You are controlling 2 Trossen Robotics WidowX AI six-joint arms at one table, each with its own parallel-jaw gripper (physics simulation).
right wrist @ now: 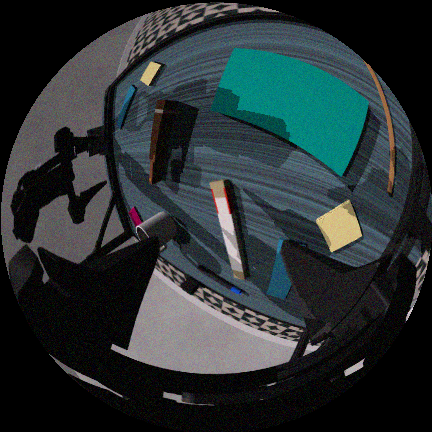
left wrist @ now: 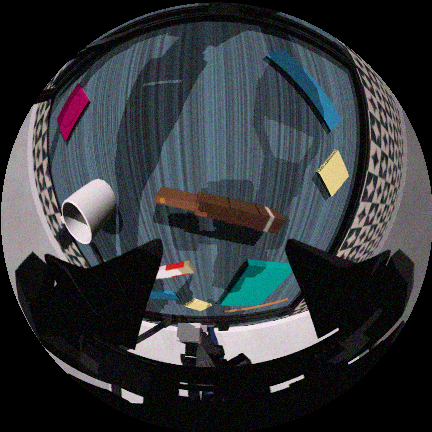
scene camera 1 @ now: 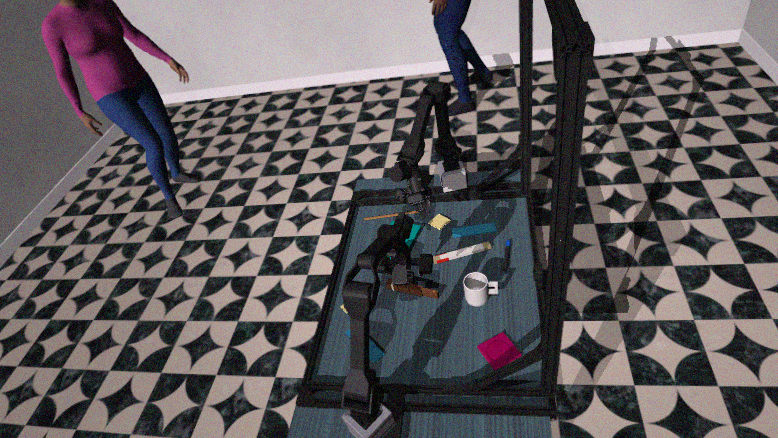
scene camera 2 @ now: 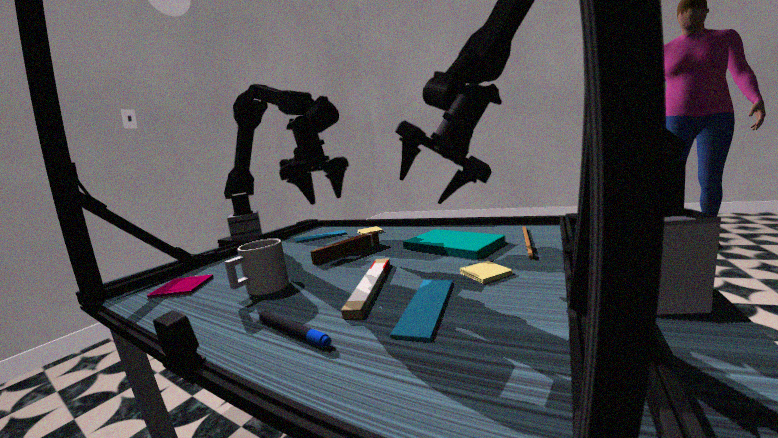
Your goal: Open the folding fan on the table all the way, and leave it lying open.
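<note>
The folding fan is a narrow brown bar, folded and lying on the table. In the left wrist view it runs across the middle, with an orange dot at its narrower left end and a pale band near its right end. My left gripper is open and empty, pointing down above the fan, not touching it. In scene camera 1 the left gripper partly hides the fan. My right gripper is open and empty, raised above the table, away from the fan.
A white mug, white-red bar, teal block and blue-capped pen lie around the fan. Blue strips, yellow pads, an orange stick and a magenta square lie farther out. Black posts frame the table.
</note>
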